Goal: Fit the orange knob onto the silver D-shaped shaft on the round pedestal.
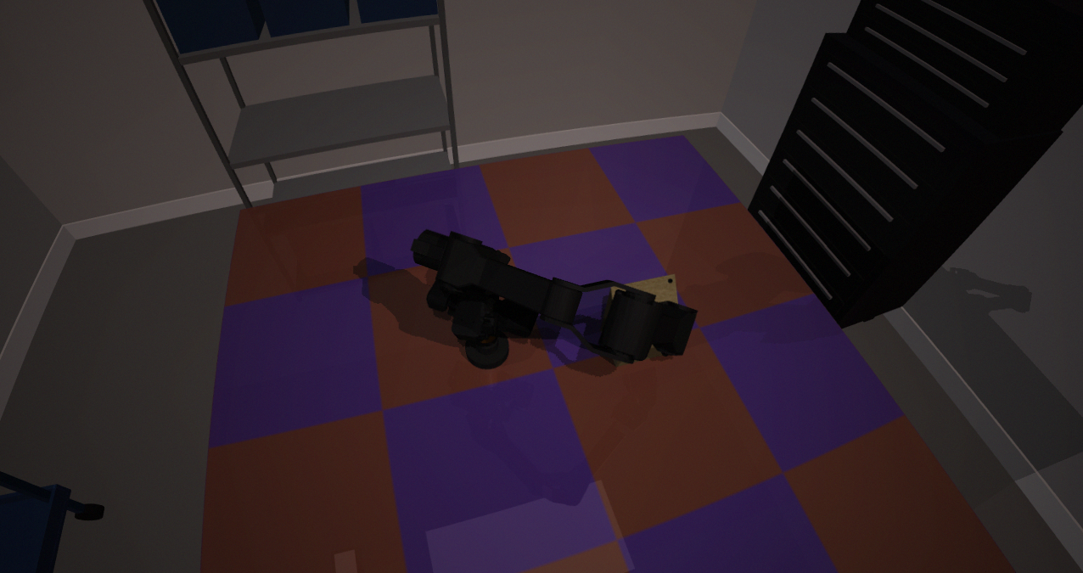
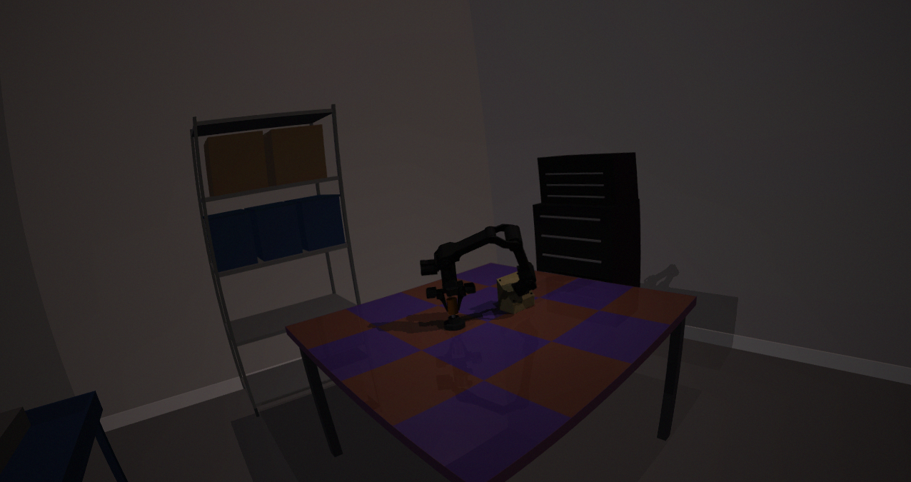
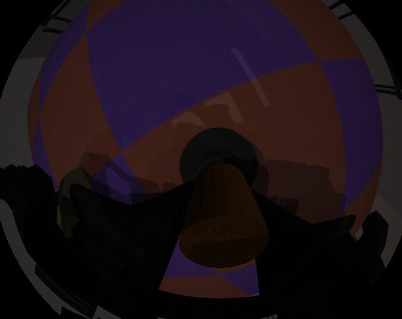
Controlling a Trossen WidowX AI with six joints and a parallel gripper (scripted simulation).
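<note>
Now: the orange knob 30 mm above my gripper tip. Also, from my gripper tip: dark round pedestal: 40 mm below.
</note>
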